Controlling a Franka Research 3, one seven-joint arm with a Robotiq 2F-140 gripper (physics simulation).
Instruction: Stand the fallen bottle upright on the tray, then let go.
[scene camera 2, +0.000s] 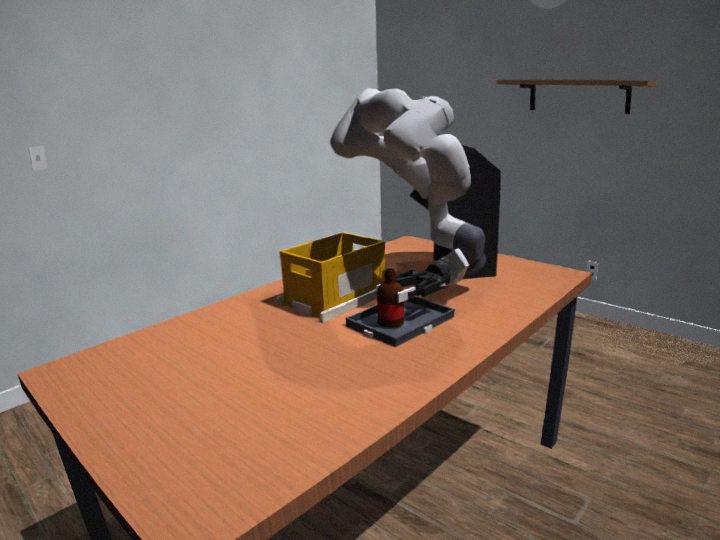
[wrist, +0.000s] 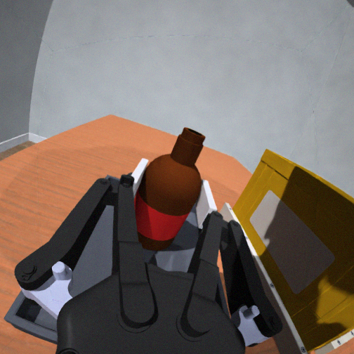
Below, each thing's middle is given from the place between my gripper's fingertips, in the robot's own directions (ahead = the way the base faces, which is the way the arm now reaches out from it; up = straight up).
Scene:
Right now my hand is 1 cm past the brown bottle (scene camera 2: 390, 313) and 1 cm above it.

